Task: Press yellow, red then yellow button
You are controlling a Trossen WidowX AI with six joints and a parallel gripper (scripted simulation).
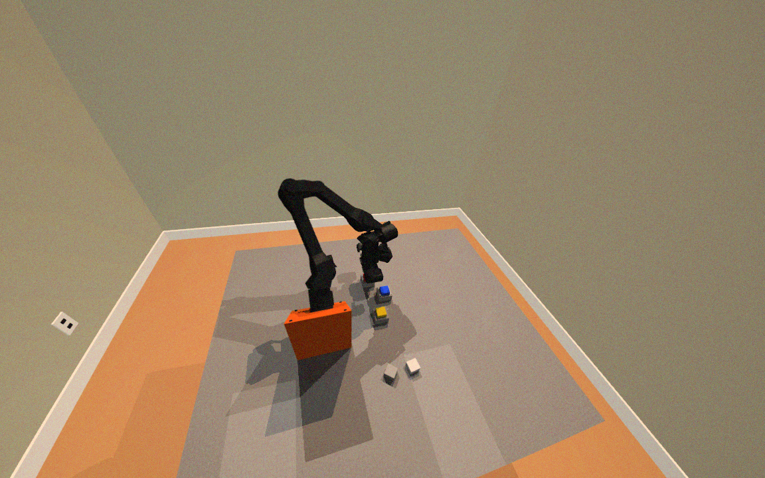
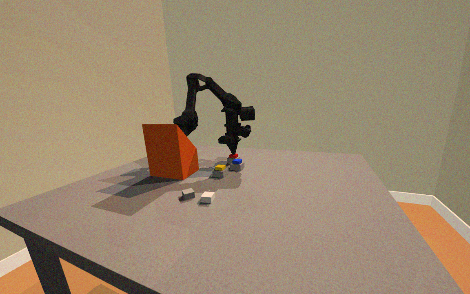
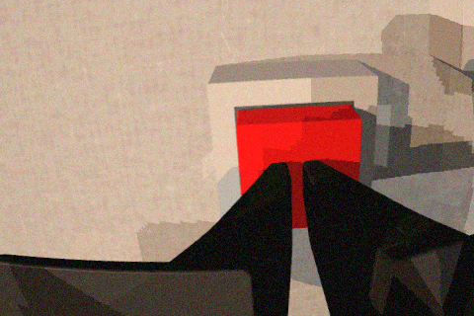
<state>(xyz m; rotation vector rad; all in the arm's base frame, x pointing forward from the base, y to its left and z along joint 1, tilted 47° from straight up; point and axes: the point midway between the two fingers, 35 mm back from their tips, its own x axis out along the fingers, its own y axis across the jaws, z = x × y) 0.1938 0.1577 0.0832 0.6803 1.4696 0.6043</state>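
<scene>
My gripper tip is now 10 mm above the red button. From my gripper tip the other things lie so: blue button: 80 mm to the right, 40 mm ahead, 10 mm below; then yellow button: 160 mm to the right, 10 mm below; then grey block: 350 mm to the right, 30 mm below, 20 mm behind.
</scene>
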